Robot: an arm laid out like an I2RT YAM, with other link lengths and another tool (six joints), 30 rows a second.
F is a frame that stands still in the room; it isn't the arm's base.
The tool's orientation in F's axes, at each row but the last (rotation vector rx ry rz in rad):
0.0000 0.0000 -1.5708
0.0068 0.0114 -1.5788
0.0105 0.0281 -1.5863
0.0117 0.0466 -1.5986
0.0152 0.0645 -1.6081
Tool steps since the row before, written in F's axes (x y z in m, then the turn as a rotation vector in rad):
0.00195 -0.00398 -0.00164 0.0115 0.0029 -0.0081
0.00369 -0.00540 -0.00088 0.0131 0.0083 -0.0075
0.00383 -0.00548 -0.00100 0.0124 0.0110 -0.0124
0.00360 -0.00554 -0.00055 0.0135 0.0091 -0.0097
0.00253 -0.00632 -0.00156 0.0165 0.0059 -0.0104
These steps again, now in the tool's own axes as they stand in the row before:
0.00398 0.00195 -0.00164 -0.0029 0.0115 -0.0081
0.00538 0.00374 -0.00081 -0.0083 0.0131 -0.0076
0.00544 0.00393 -0.00082 -0.0109 0.0124 -0.0125
0.00545 0.00376 -0.00027 -0.0091 0.0135 -0.0097
0.00629 0.00281 -0.00116 -0.0060 0.0166 -0.0102

